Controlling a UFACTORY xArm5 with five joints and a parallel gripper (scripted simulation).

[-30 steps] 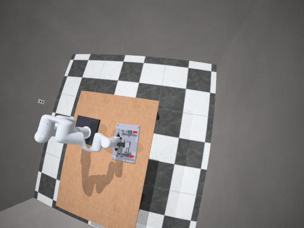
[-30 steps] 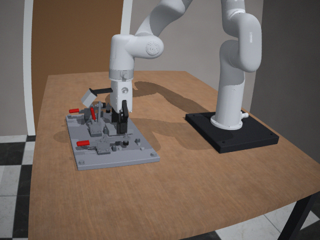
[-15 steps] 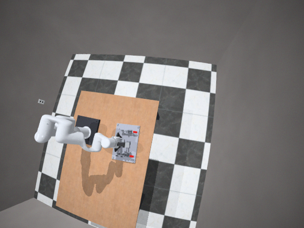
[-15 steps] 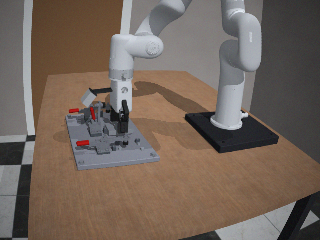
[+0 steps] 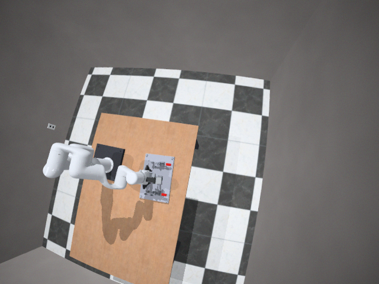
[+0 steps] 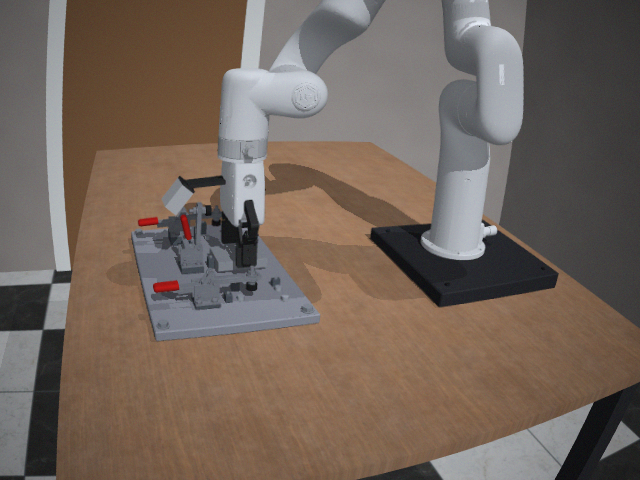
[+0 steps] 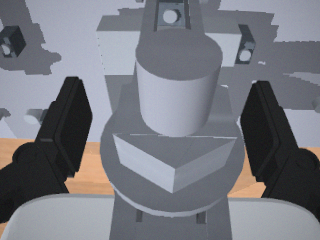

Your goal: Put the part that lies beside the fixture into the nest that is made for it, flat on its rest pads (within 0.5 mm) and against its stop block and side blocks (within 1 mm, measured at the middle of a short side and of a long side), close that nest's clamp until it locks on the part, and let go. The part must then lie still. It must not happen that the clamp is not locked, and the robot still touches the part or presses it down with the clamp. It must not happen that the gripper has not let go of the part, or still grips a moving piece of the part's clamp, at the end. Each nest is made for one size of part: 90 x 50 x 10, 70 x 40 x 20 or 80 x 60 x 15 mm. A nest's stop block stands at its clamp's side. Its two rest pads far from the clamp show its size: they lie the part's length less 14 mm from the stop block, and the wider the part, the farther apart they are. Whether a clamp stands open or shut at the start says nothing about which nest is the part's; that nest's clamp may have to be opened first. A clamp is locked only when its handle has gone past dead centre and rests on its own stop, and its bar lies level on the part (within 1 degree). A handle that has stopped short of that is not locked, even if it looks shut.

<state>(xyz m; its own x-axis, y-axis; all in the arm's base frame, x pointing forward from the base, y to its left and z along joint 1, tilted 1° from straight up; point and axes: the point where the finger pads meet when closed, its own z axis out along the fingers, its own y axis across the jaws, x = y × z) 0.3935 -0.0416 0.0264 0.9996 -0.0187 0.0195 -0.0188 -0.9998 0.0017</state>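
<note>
Right now my hand is 10 mm above the grey rectangular part. From my hand the other things lie so: grey fixture plate (50 mm ahead, 40 mm below).
</note>
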